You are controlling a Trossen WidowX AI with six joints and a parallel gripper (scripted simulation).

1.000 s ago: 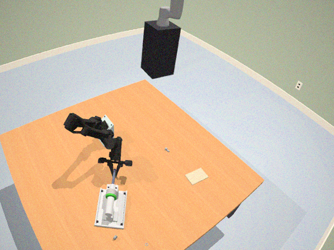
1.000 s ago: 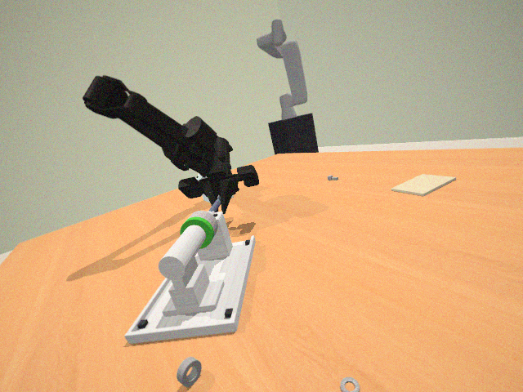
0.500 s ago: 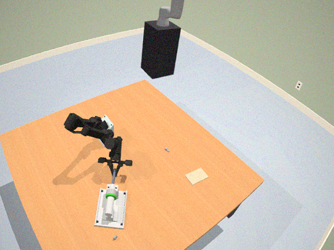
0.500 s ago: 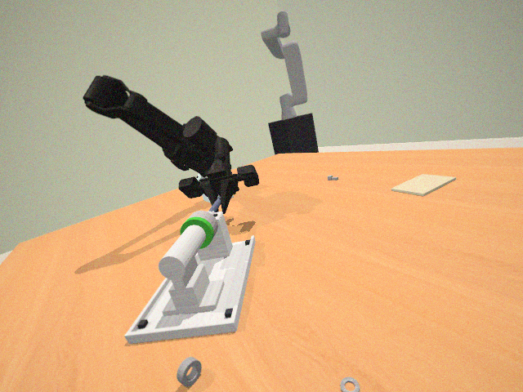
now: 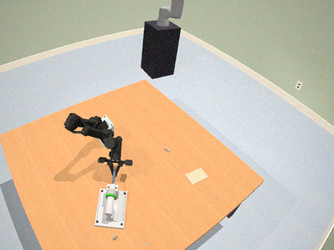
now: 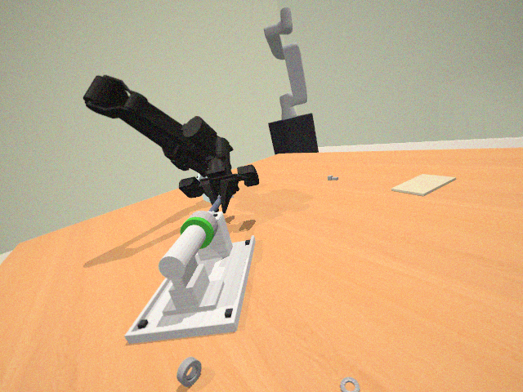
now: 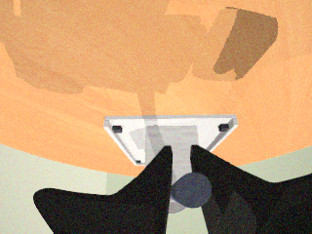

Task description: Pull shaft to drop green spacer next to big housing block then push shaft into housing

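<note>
Right now the shaft is 5 cm ahead of my gripper tip, 3 cm to the right of it and 2 cm above it. The rest, counted from my gripper tip: grey bolt (40 cm to the left, 8 cm behind, 5 cm below); green spacer (12 cm ahead, 8 cm to the right, 2 cm above); flat beige tile (45 cm to the left, 18 cm ahead, 5 cm below).
</note>
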